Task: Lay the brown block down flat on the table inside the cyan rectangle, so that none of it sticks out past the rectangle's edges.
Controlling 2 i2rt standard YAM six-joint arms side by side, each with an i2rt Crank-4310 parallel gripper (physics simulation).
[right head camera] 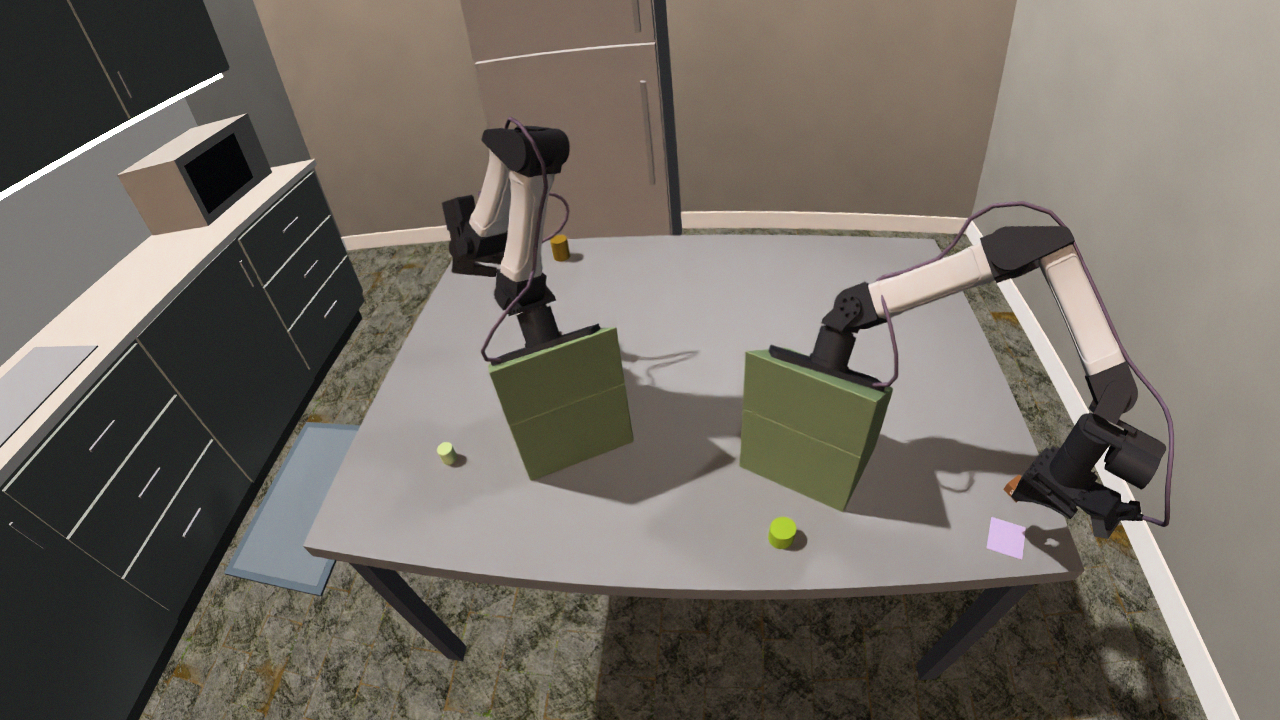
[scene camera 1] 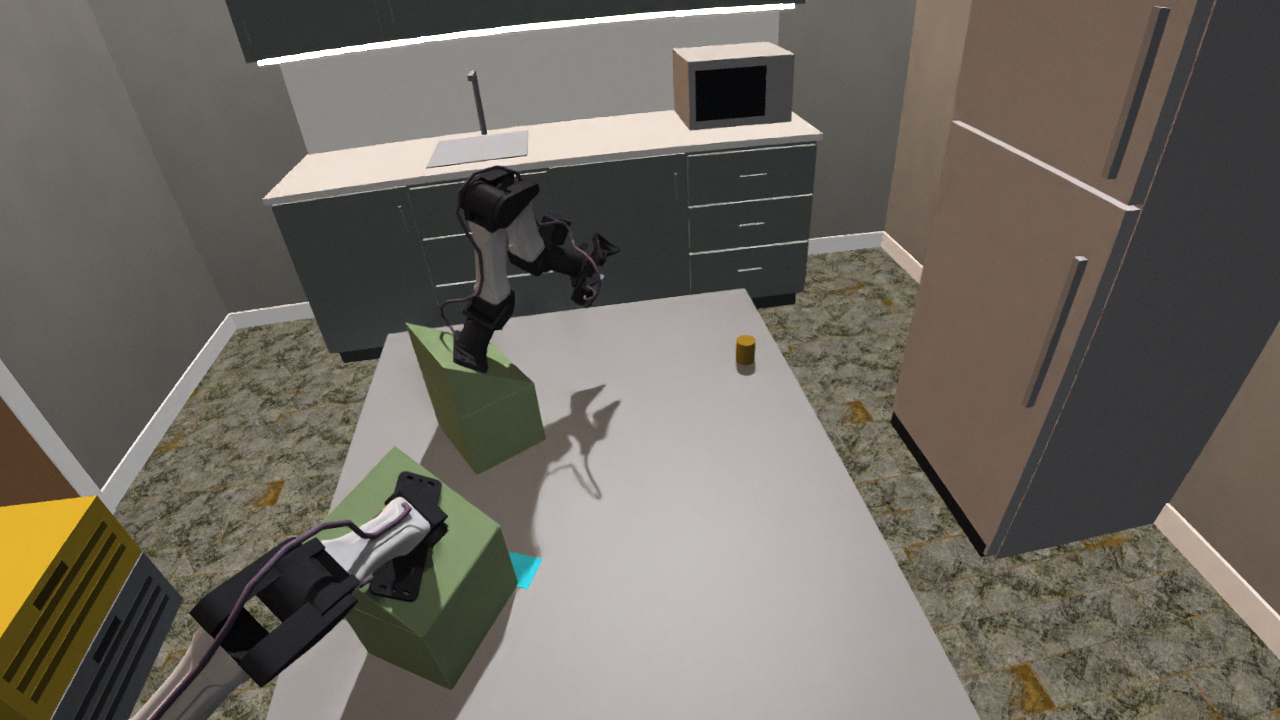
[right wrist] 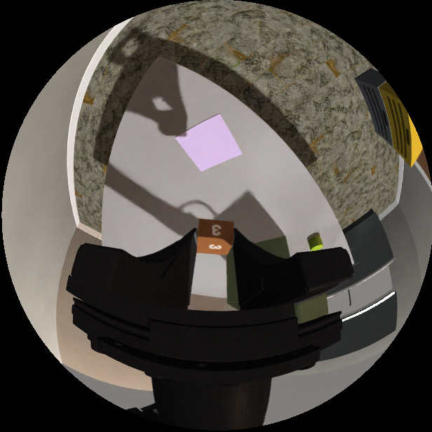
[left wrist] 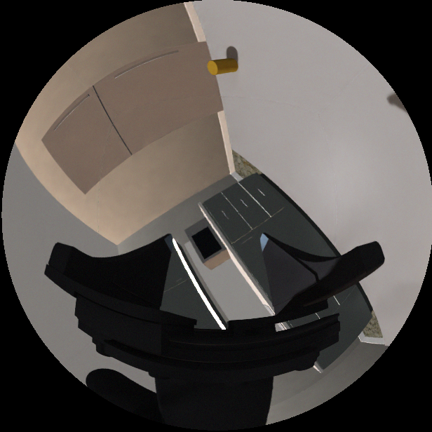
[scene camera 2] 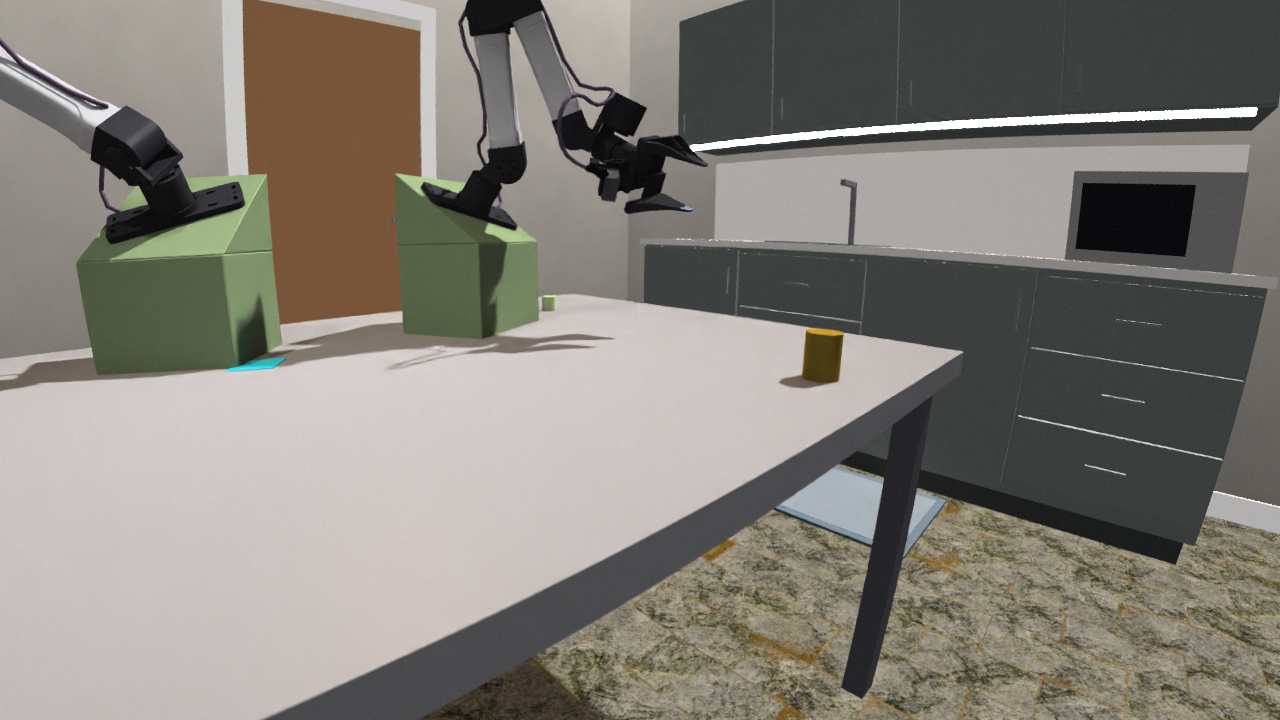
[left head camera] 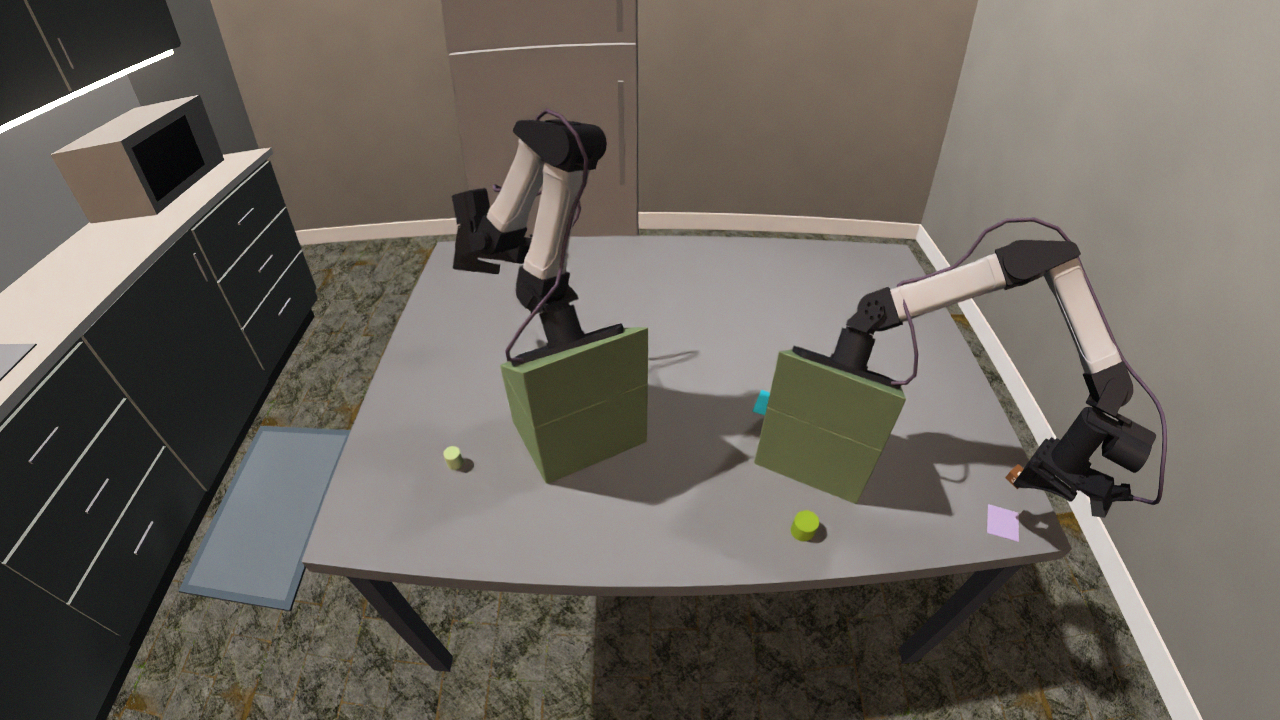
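Pixels of known places: left gripper, fingertip midpoint: (scene camera 1: 612, 263) (scene camera 2: 698, 188); right gripper, fingertip midpoint: (right head camera: 1019, 492) (left head camera: 1019, 480); left arm's base at its link origin: (right head camera: 545, 347) (scene camera 1: 469, 352) (scene camera 2: 470, 209) (left head camera: 568, 347); right arm's base at its link origin: (right head camera: 826, 370) (scene camera 2: 177, 213) (left head camera: 846, 370).
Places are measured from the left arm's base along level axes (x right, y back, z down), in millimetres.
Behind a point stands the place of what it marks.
Note:
The brown block (left head camera: 1015, 474) @(y 241, x 809, z 88 mm) (right head camera: 1012, 485) @(y 240, x 806, z 88 mm) (right wrist: 215, 237), marked with a 3, is held between the fingertips of my right gripper (right wrist: 214, 230), which is shut on it above the table near its right edge. The cyan rectangle (left head camera: 761, 402) @(y -80, x 383, z 228 mm) (scene camera 1: 525, 569) @(y -86, x 406, z 228 mm) (scene camera 2: 256, 364) @(y -74, x 406, z 228 mm) lies flat on the table beside the right arm's green pedestal, which hides part of it in the left head camera; it does not show in the right head camera. My left gripper (scene camera 2: 698, 186) @(y -339, x -268, z -32 mm) (left wrist: 216, 236) is open and empty, raised above the table's left side in the left head camera.
A lilac square (left head camera: 1003, 522) @(y 261, x 850, z 228 mm) (right head camera: 1006, 537) @(y 260, x 849, z 228 mm) (right wrist: 209, 143) lies below the block near the table corner. Green pedestals (left head camera: 590, 402) @(y 79, x 41, z 56 mm) (left head camera: 827, 429) @(y 136, x 447, z 66 mm) carry the arms. A lime cylinder (left head camera: 805, 525) @(y 249, x 416, z 195 mm), a pale green cylinder (left head camera: 452, 458) @(y 103, x -238, z 195 mm) and an ochre cylinder (scene camera 1: 744, 350) @(y -645, x -126, z 183 mm) (scene camera 2: 822, 355) @(y -665, x -126, z 194 mm) stand on the table.

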